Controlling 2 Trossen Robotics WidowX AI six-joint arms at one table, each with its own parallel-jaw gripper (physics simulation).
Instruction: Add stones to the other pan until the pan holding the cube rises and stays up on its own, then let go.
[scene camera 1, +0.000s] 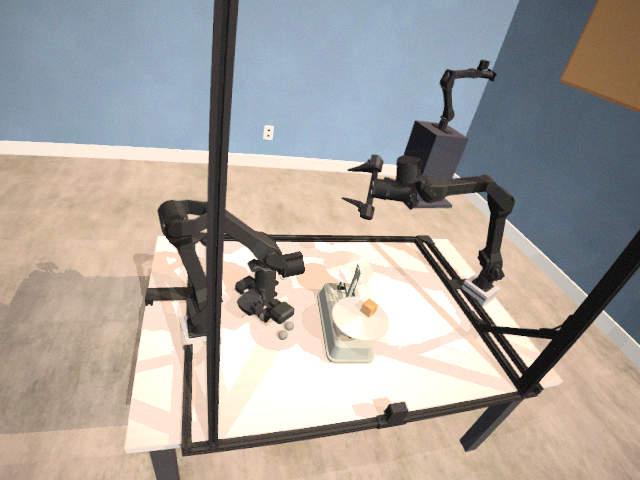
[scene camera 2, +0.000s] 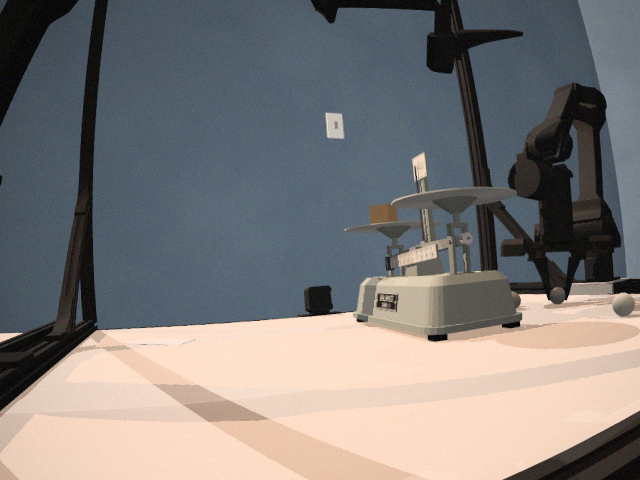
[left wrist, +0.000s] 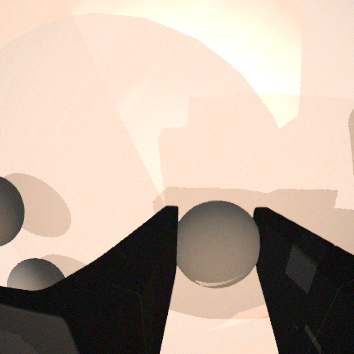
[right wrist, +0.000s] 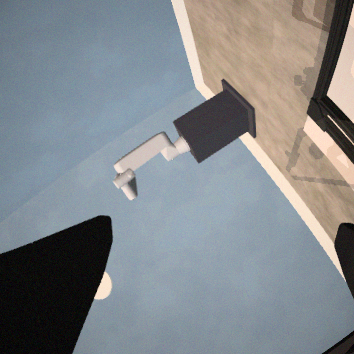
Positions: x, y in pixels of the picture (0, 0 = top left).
my left gripper: scene camera 1 262, 319; scene camera 2; left wrist; not seen in the right wrist view (out of frame)
grey balance scale: scene camera 1 347, 267; scene camera 2 426, 300; not seen in the left wrist view (out of frame); not seen in the right wrist view (out of frame)
same spot on my left gripper: (left wrist: 125, 293) = (scene camera 2: 548, 271)
